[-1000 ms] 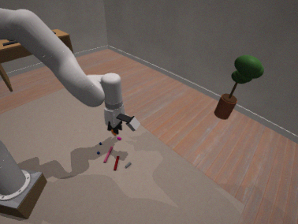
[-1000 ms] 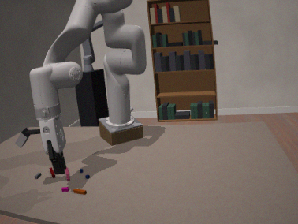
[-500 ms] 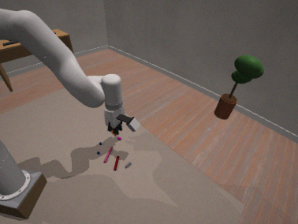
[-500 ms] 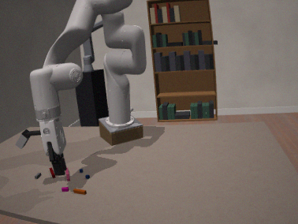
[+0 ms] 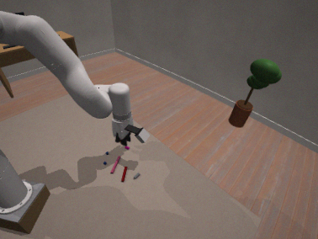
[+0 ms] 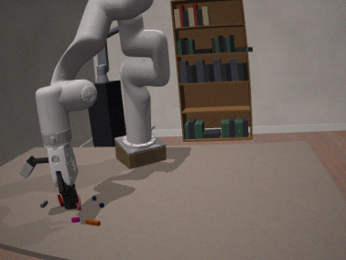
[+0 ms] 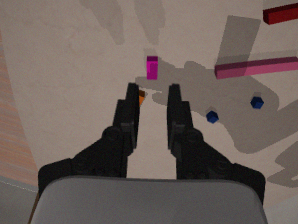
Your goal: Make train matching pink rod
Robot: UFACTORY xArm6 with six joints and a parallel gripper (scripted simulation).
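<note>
Right now the magenta rod is 6 cm below my hand. From my hand the other things lie so: orange rod (1 cm behind, 5 cm to the left, 6 cm below); then red rod (7 cm behind, 13 cm to the right, 6 cm below); then pink rod (8 cm behind, 6 cm to the right, 6 cm below).
</note>
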